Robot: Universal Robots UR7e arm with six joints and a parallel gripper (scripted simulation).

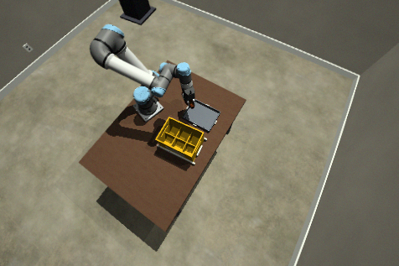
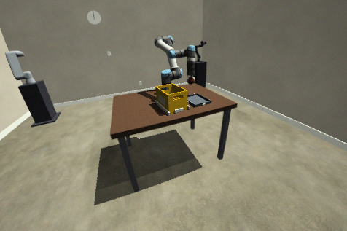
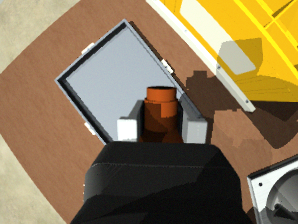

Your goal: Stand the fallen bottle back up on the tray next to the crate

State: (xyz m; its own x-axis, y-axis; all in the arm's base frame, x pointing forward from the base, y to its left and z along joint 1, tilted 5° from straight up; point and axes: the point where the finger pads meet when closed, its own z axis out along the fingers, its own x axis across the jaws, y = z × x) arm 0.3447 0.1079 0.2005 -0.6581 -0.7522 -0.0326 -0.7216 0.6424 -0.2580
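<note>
Now: the brown bottle 4 cm behind my hand, 3 cm to the left of it and 1 cm below it. Also, from my hand: yellow crate (3 cm ahead, 23 cm to the right, 12 cm below); tray (5 cm ahead, 4 cm to the left, 19 cm below).
</note>
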